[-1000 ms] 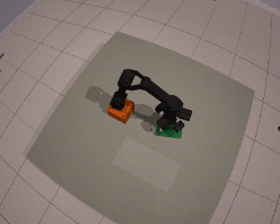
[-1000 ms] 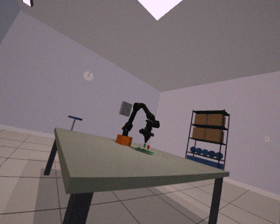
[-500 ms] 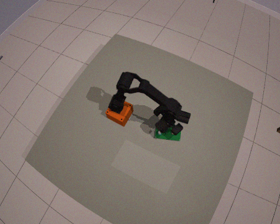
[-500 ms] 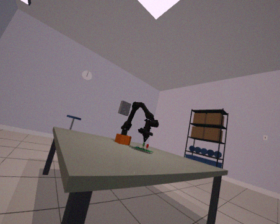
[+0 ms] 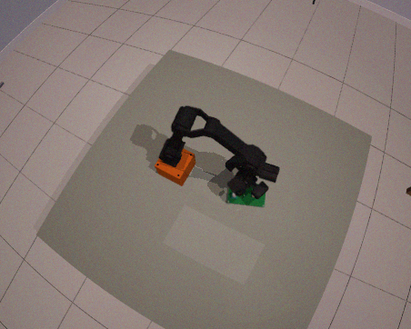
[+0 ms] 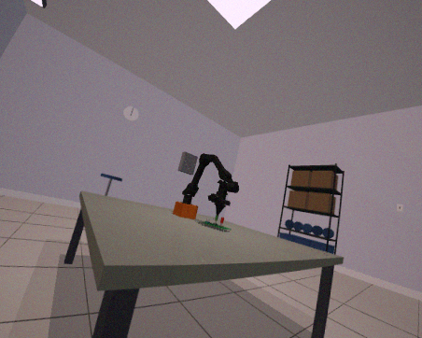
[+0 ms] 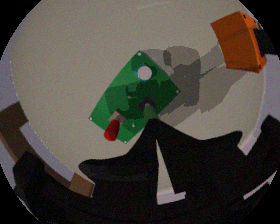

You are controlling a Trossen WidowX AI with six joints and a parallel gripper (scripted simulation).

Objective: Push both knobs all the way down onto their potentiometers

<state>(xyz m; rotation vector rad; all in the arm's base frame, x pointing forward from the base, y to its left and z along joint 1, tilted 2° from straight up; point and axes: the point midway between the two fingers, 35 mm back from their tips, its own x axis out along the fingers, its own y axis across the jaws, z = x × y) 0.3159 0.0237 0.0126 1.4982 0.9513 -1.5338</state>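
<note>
Right now my gripper tip is 20 mm above the green round knob. From my gripper tip the other things lie so: red knob: 60 mm ahead, 10 mm to the right, 20 mm below.
</note>
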